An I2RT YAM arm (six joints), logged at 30 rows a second.
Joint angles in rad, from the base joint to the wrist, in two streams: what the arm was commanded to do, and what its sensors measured. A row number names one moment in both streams.
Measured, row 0: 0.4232, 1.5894, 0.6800, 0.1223, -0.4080, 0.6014
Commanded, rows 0 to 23: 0.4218, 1.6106, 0.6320, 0.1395, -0.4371, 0.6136; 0.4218, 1.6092, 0.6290, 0.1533, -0.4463, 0.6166; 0.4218, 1.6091, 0.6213, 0.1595, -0.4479, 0.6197; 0.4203, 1.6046, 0.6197, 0.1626, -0.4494, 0.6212; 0.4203, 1.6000, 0.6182, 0.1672, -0.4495, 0.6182; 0.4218, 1.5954, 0.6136, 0.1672, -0.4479, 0.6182; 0.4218, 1.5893, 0.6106, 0.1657, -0.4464, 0.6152; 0.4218, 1.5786, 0.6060, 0.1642, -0.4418, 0.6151; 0.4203, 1.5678, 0.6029, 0.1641, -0.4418, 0.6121; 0.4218, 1.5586, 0.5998, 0.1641, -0.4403, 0.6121; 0.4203, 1.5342, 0.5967, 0.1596, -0.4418, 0.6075; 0.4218, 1.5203, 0.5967, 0.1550, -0.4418, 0.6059; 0.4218, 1.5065, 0.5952, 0.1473, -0.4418, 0.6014; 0.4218, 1.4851, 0.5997, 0.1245, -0.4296, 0.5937; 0.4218, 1.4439, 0.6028, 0.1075, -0.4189, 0.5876; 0.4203, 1.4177, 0.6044, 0.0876, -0.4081, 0.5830; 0.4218, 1.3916, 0.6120, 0.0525, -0.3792, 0.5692; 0.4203, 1.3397, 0.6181, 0.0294, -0.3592, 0.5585; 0.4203, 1.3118, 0.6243, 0.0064, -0.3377, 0.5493; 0.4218, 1.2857, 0.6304, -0.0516, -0.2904, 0.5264; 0.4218, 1.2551, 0.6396, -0.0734, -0.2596, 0.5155; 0.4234, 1.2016, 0.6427, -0.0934, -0.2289, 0.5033; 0.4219, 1.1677, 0.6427, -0.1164, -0.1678, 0.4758; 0.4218, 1.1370, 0.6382, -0.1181, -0.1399, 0.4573
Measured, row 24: 0.4236, 1.2476, 0.6174, -0.0006, -0.3195, 0.5480
